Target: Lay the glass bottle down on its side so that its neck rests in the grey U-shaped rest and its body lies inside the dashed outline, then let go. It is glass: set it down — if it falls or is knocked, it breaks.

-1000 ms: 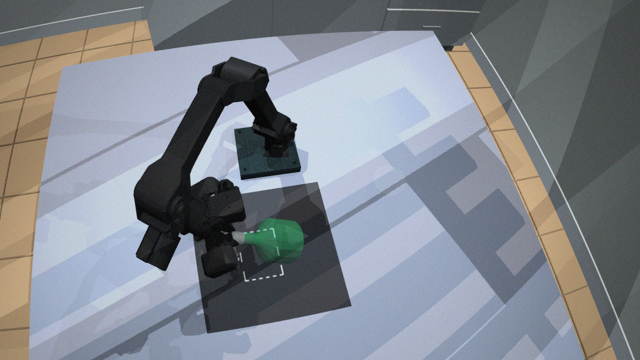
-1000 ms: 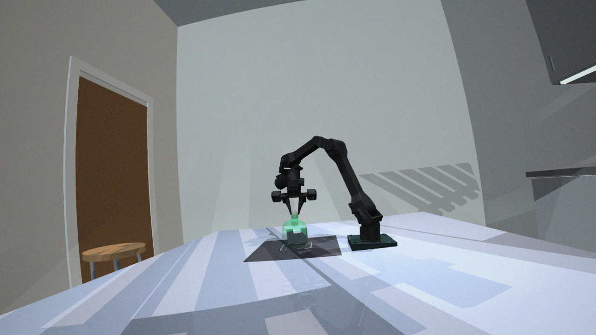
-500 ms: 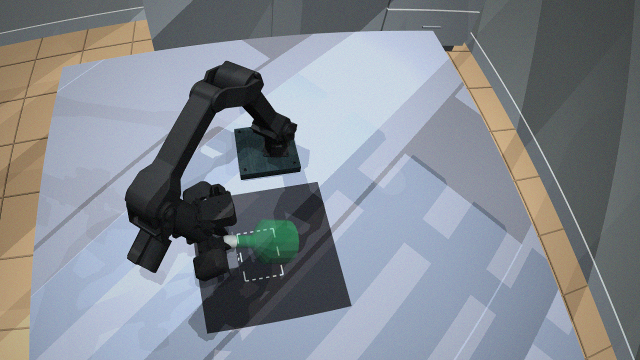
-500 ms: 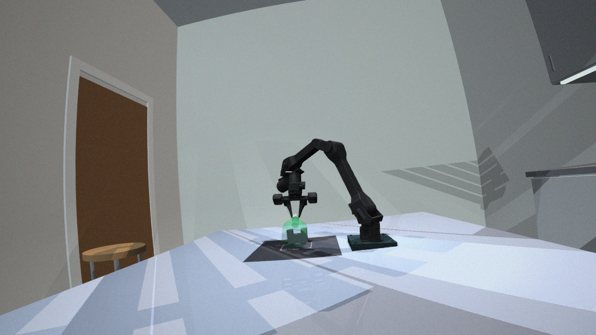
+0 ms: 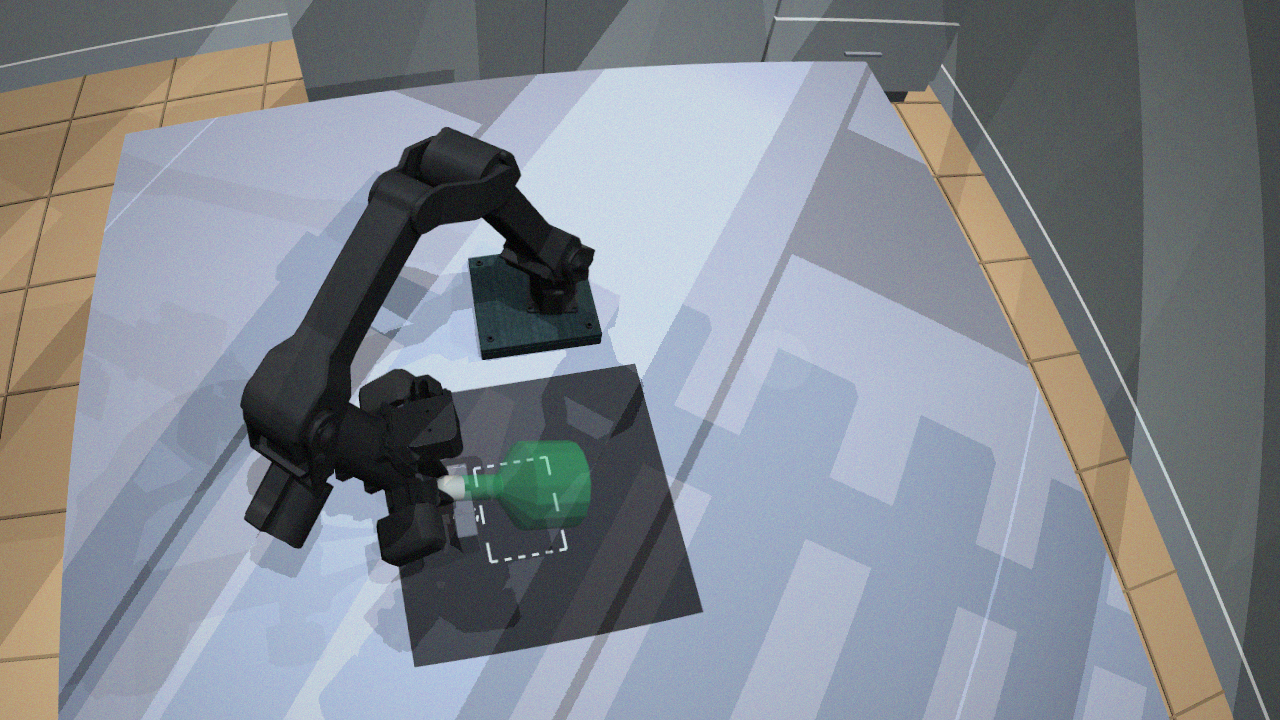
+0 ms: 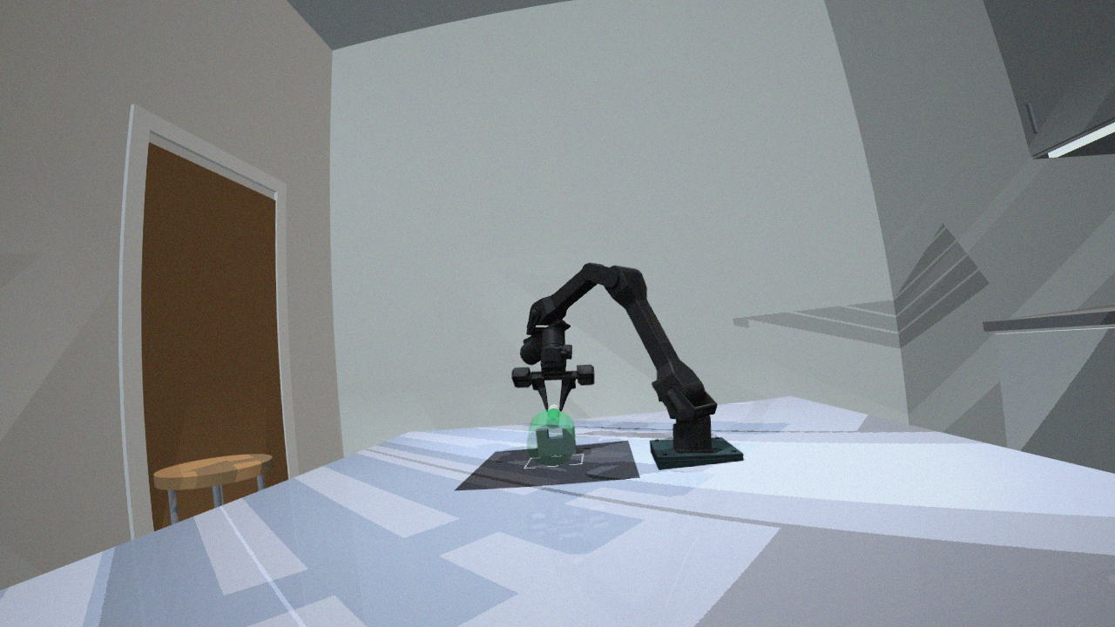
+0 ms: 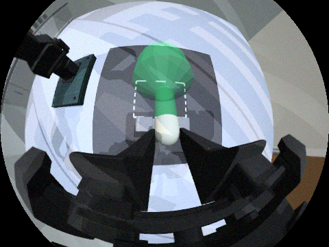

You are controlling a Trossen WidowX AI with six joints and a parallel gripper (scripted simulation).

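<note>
The green glass bottle lies 1 cm behind my gripper tip, 5 cm to the left of it and 2 cm below it. From my gripper tip the other things lie so: dark mat: 2 cm behind, 9 cm to the left, 9 cm below.
</note>
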